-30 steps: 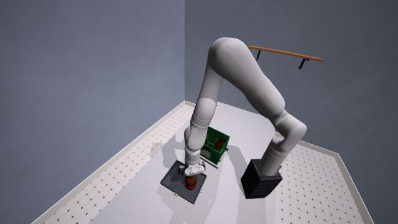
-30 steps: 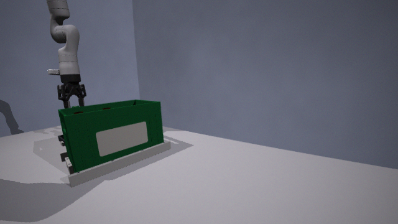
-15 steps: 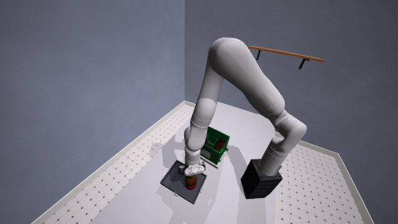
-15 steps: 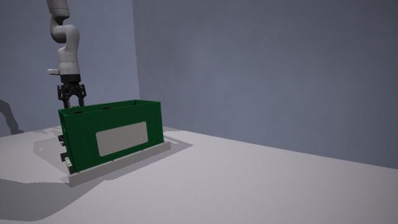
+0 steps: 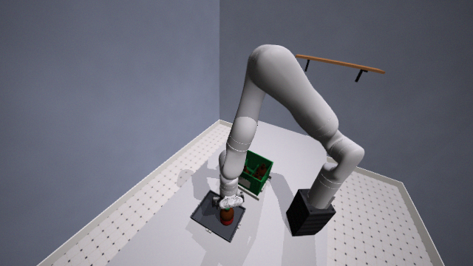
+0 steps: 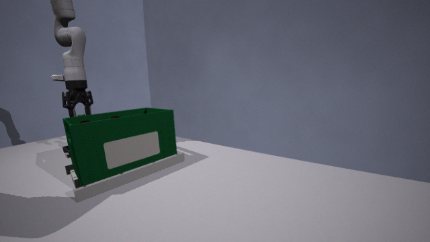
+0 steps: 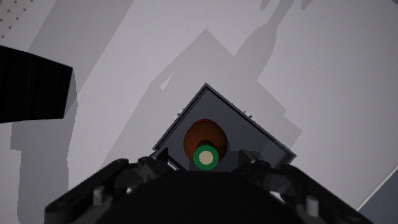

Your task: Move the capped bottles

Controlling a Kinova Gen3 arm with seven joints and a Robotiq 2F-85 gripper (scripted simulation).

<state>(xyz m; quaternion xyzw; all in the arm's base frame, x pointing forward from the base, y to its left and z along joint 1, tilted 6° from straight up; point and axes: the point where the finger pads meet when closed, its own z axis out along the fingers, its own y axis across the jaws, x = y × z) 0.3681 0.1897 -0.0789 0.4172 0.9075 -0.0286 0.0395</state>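
The brown bottle is 70 mm below my hand. From my hand the other things lie so: green crate: 310 mm to the right, 70 mm below, 40 mm ahead; then dark tray: 140 mm below, 50 mm ahead.
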